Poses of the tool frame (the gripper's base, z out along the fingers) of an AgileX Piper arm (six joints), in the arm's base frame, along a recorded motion.
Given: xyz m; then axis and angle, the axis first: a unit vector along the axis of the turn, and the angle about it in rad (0 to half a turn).
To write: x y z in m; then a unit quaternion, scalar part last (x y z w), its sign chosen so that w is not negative. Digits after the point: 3 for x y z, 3 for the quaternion.
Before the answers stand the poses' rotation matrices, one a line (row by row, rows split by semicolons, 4 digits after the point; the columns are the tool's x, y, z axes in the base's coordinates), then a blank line. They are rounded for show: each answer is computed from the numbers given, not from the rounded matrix.
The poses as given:
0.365, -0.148, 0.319, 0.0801, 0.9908, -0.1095, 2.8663
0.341, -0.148, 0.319, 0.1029, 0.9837, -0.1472, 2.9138
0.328, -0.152, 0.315, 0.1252, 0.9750, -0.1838, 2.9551
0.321, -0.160, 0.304, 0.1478, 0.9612, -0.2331, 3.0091
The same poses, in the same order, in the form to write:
-0.9498 0.1855 0.2521; 0.1260 0.9639 -0.2347; -0.2865 -0.1911 -0.9388
-0.9533 0.2331 0.1923; 0.1666 0.9363 -0.3091; -0.2521 -0.2626 -0.9314
-0.9516 0.2761 0.1351; 0.2079 0.9020 -0.3785; -0.2264 -0.3321 -0.9157
-0.9477 0.3137 0.0584; 0.2521 0.8483 -0.4656; -0.1956 -0.4266 -0.8830

0.365, -0.148, 0.319, 0.079, 0.981, -0.108, 0.137
0.341, -0.148, 0.319, 0.102, 0.977, -0.146, 0.114
0.328, -0.152, 0.315, 0.125, 0.971, -0.183, 0.093
0.321, -0.160, 0.304, 0.147, 0.959, -0.233, 0.066

